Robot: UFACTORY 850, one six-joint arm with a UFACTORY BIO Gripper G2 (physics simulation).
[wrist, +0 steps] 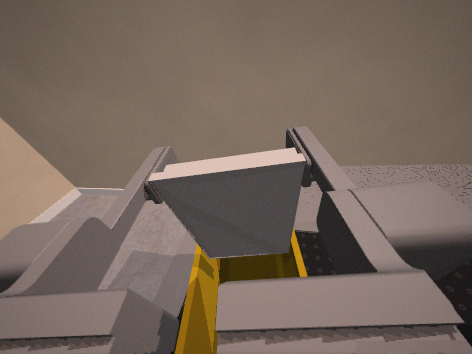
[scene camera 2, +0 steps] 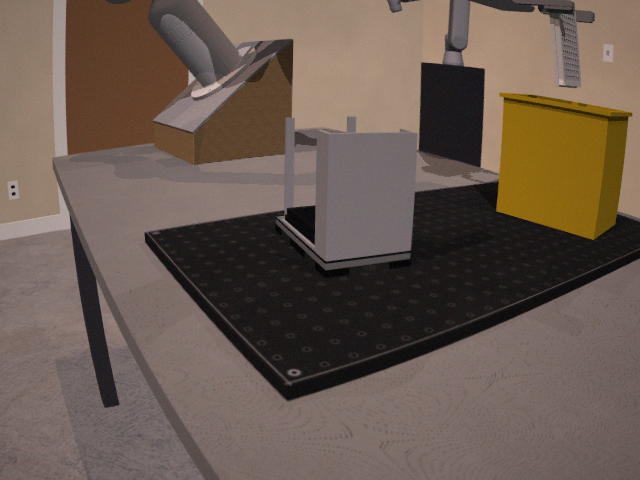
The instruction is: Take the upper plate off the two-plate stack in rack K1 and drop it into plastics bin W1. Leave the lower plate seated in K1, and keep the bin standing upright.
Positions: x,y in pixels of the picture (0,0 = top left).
Labels:
A yellow plastics bin W1 [scene camera 2: 561,165] is 77 cm from the lens. A dark plate [scene camera 2: 302,219] is 60 cm from the lens. The marked spots on the dark plate and the yellow plastics bin W1 are 37 cm apart.

